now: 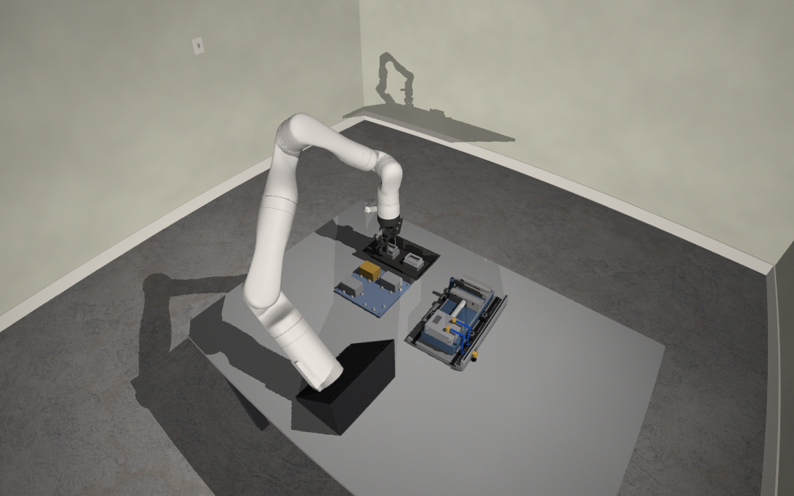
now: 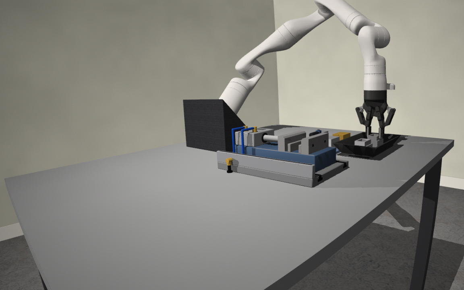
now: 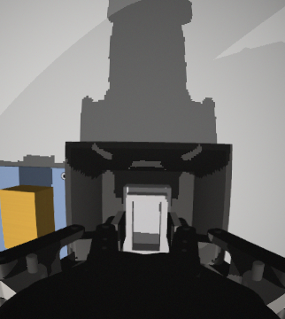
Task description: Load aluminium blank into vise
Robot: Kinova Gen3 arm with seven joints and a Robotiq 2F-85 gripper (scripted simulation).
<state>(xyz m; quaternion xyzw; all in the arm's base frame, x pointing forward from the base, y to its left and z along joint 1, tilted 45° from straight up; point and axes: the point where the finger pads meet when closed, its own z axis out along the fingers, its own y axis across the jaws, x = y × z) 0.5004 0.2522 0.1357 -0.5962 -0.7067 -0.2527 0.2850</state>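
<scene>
Right now my hand is 210 mm past the aluminium blank, 30 mm to the left of it and 30 mm above it. The rest, counted from my hand: brass blank 120 mm behind, 30 mm below, 20 mm to the right.
</scene>
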